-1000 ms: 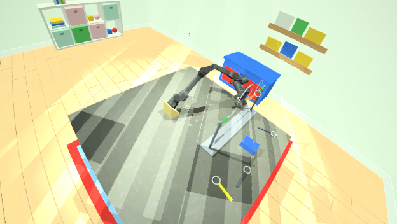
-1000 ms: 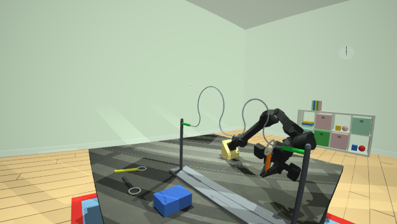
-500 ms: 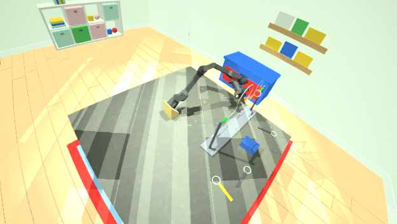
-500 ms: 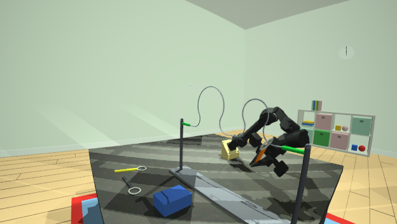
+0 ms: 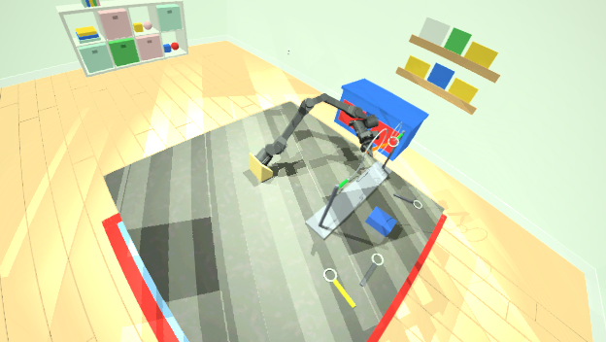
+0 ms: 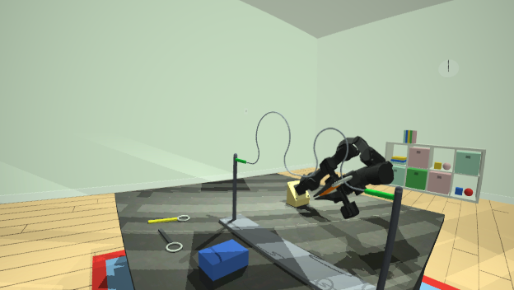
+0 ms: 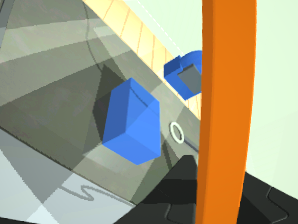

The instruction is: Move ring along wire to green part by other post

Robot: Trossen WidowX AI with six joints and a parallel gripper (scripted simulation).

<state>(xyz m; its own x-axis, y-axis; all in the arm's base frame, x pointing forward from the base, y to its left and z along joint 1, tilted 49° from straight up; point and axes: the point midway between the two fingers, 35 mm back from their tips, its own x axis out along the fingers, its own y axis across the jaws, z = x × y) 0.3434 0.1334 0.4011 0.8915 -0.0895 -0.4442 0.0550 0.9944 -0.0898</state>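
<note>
Right now the clamp rig is 7 cm to the right of my gripper tip, 3 cm ahead of it and 2 cm above it. From my gripper tip the other things lie so: orange-handled ring 7 cm to the left, 5 cm above, 1 cm ahead; yellow-handled ring 51 cm to the right, 26 cm ahead, 20 cm below.
</note>
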